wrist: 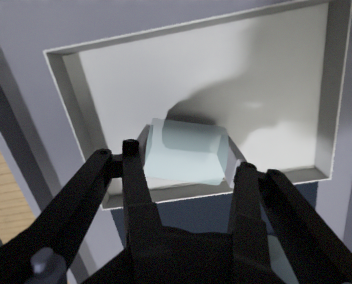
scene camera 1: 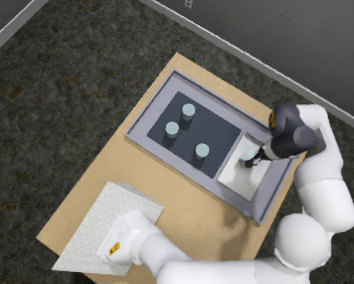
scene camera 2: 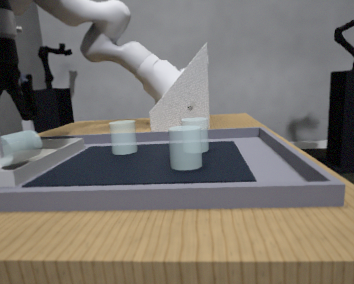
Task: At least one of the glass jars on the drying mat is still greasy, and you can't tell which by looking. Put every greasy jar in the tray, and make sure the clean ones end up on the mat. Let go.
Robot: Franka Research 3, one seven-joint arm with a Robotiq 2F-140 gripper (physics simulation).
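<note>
My gripper (wrist: 185, 140) (scene camera 1: 251, 159) is shut on a pale glass jar (wrist: 187, 150) (scene camera 1: 247, 154) (scene camera 2: 21, 144). The jar lies tilted on its side between the fingers, over the white tray (scene camera 1: 241, 186) (scene camera 2: 44, 158) (wrist: 280, 45), near the edge beside the mat. Three more jars stand upright on the dark drying mat (scene camera 1: 220, 129) (scene camera 2: 100, 172) (wrist: 195, 216): one jar (scene camera 1: 188, 112), a second jar (scene camera 1: 172, 130) and a third jar (scene camera 1: 202, 151). They also show in scene camera 2. Grease cannot be told by sight.
A grey-violet raised-rim surround (scene camera 1: 160, 152) (scene camera 2: 170, 196) encloses the mat and the white tray on the wooden table (scene camera 1: 185, 200) (scene camera 2: 175, 235). A white wedge-shaped block (scene camera 1: 90, 235) (scene camera 2: 187, 100) stands at the table's other end, with a second white arm (scene camera 1: 145, 240) (scene camera 2: 150, 70) at it.
</note>
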